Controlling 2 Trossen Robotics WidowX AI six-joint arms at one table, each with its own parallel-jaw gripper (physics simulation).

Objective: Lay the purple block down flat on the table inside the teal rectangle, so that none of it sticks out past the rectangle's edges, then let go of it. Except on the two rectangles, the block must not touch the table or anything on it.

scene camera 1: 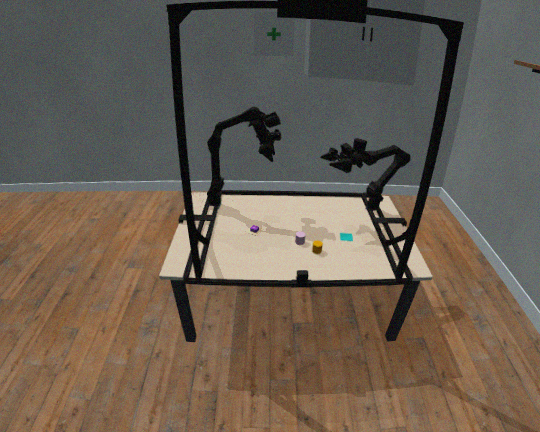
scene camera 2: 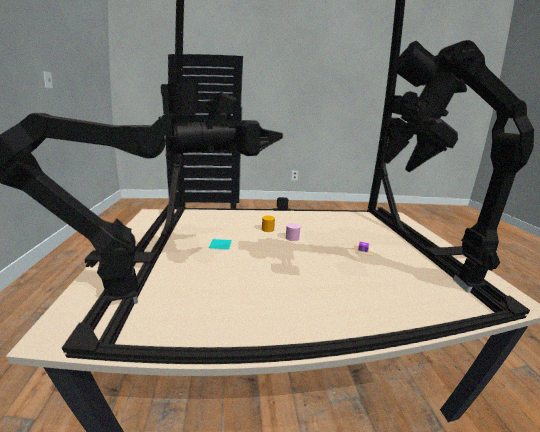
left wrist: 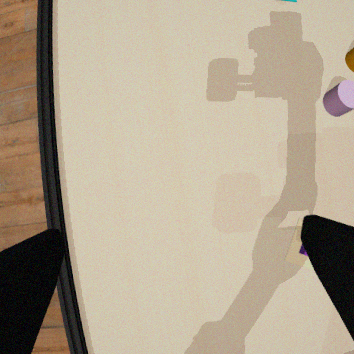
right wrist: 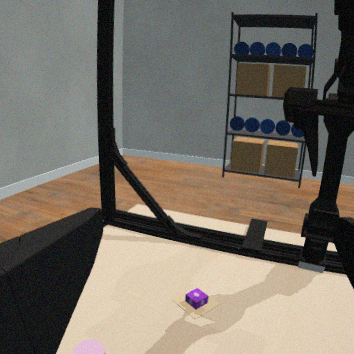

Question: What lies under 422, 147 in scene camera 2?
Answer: My left gripper.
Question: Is my right gripper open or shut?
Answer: Open.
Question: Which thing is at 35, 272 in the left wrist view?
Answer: My left gripper.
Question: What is my left gripper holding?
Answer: Nothing.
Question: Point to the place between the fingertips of my right gripper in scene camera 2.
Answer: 272, 134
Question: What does my right gripper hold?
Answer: Nothing.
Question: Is my left gripper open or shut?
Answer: Open.
